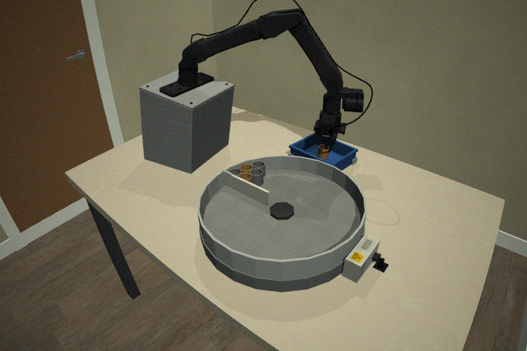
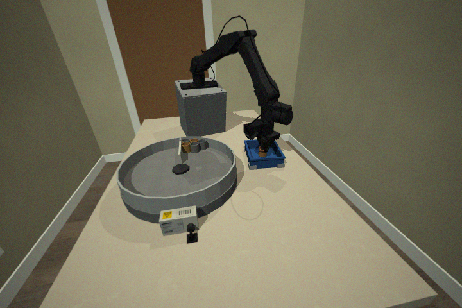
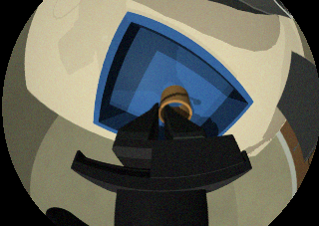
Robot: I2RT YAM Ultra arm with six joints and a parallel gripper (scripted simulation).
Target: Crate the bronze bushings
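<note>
Now: hand 20 mm past the blue crate and 20 mm above it. Round my hand: grey turntable (40 mm ahead, 370 mm to the right, 10 mm above).
</note>
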